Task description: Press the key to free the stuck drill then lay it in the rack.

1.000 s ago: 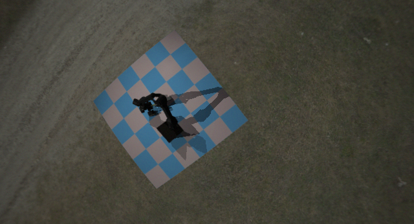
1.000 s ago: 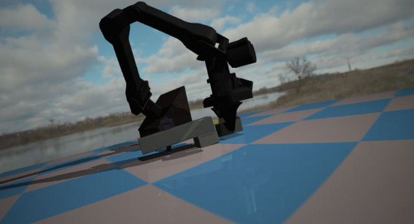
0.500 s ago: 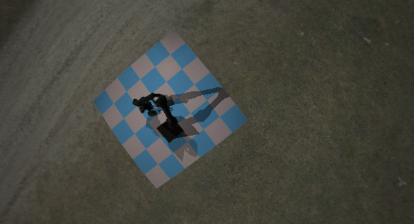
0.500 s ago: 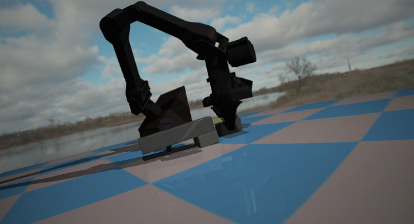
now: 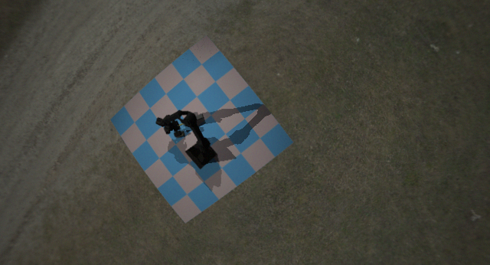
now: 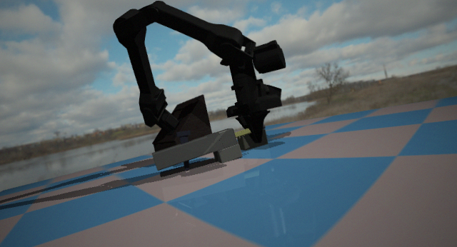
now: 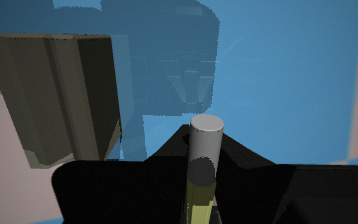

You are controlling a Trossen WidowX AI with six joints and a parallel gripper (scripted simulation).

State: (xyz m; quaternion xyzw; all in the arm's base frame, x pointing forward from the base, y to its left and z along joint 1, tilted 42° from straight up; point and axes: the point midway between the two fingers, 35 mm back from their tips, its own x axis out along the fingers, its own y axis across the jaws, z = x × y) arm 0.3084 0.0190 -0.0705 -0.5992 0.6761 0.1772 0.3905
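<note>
The yellow drill is 10 mm behind my gripper tip, 40 mm to the right of it and 30 mm above it. Also, from my gripper tip: small dark blue key (50 mm behind, 160 mm to the right, 30 mm above); long grey housing (50 mm behind, 140 mm to the right, 20 mm above).
</note>
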